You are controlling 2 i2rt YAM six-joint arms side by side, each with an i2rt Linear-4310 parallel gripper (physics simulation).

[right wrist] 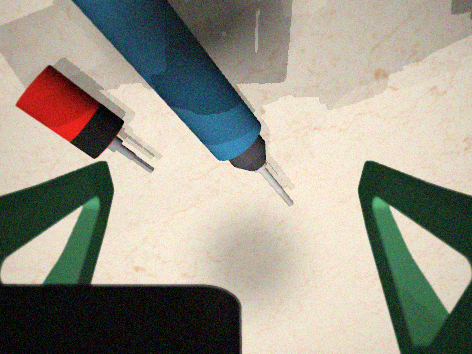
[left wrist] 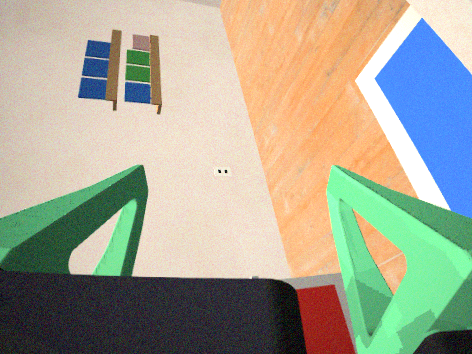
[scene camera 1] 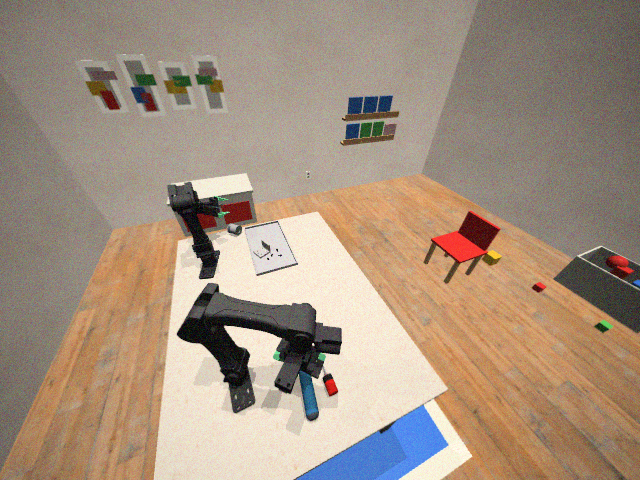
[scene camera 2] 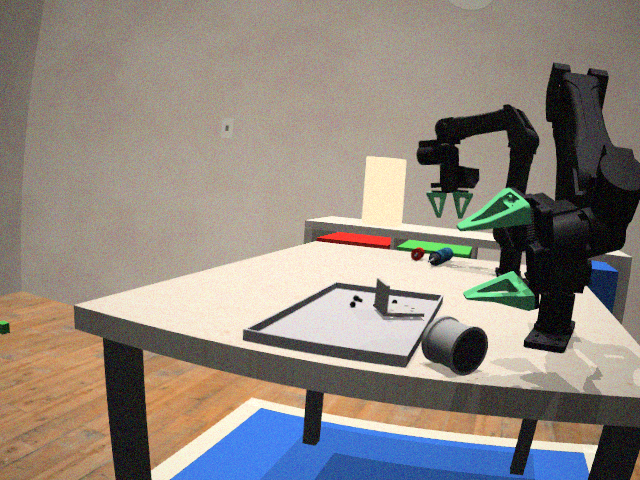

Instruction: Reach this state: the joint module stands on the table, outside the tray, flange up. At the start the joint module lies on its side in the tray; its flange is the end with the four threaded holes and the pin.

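Where they show: left gripper, fingertip midpoint: [left wrist: 237, 178] [scene camera 1: 228, 205] [scene camera 2: 461, 263]; right gripper, fingertip midpoint: [right wrist: 235, 175] [scene camera 2: 449, 218]; left arm's base, origin of the base link: [scene camera 1: 210, 264] [scene camera 2: 551, 335]; right arm's base, origin of the base link: [scene camera 1: 239, 377].
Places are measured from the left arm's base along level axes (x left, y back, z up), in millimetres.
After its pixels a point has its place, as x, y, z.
The grey cylindrical joint module [scene camera 1: 234, 229] @(224, -109, 54) [scene camera 2: 447, 341] @(288, -102, 43) lies on its side on the table [scene camera 1: 330, 289] @(-255, -605, 0) [scene camera 2: 206, 294] @(177, -584, 0), outside the tray [scene camera 1: 277, 269] @(-95, -354, 8) [scene camera 2: 325, 349] @(314, -253, 9) and close beside its wall. One dark round end faces front right in scene camera 2; the holes and pin cannot be made out. The module does not show in the left wrist view. My left gripper [scene camera 1: 226, 206] @(346, -80, 146) [scene camera 2: 462, 261] @(346, -80, 146) [left wrist: 237, 178] @(346, -80, 146) is open and empty, above the module, fingers pointing sideways, one over the other. My right gripper [scene camera 2: 449, 216] @(-629, -423, 135) [right wrist: 235, 175] @(-629, -423, 135) is open and empty, pointing down over the table's other end.
A grey angled bracket [scene camera 1: 266, 248] @(62, -296, 23) [scene camera 2: 382, 295] @(86, -287, 40) and several small black parts lie in the tray. A blue screwdriver [scene camera 1: 308, 397] @(-690, -445, 40) [scene camera 2: 442, 255] @(-593, -421, 31) [right wrist: 185, 85] @(-642, -442, 41) and a red-handled one [scene camera 1: 330, 385] @(-666, -521, 34) [scene camera 2: 417, 253] @(-624, -511, 22) [right wrist: 60, 102] @(-671, -516, 31) lie near the right gripper. The module lies near the table's edge.
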